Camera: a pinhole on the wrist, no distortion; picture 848 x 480 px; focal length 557.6 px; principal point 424.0 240.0 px. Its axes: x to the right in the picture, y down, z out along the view. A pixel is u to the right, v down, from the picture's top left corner.
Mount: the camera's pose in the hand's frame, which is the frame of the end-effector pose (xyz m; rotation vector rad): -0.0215 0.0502 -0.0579 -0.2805 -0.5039 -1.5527
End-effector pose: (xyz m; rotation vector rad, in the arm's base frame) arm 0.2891 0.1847 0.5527 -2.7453 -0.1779 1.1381
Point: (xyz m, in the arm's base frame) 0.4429 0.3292 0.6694
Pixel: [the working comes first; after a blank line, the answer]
In the camera's frame: 0.1224 0.0535 -0.2107

behind the camera
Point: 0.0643 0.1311 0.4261
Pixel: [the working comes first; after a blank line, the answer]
In the camera's frame: 0.1312 -0.0152 0.2761

689 209
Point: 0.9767 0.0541 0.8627
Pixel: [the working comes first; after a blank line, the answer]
In the camera's frame: -0.3714 0.1732 -0.5847

behind the camera
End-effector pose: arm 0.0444 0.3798 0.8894 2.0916 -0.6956 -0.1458
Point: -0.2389 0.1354 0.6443
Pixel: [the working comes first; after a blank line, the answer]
In the camera's frame: 0.2506 -0.0548 0.4242

753 168
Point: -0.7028 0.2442 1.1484
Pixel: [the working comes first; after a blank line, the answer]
In the camera's frame: -0.3120 -0.4403 0.5503

outside the picture
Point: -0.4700 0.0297 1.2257
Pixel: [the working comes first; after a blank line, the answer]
In the camera's frame: -0.3658 -0.1191 0.5603

60 121
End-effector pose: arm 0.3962 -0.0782 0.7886 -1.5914 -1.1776 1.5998
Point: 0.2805 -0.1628 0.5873
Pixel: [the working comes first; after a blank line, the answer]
In the camera's frame: -0.0306 0.0831 0.2423

353 431
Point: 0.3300 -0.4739 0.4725
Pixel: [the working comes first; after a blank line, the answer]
In the camera's frame: -0.2247 -0.1353 0.4067

116 54
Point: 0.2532 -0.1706 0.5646
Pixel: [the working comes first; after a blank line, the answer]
In the camera's frame: -0.0329 0.0942 0.2768

358 430
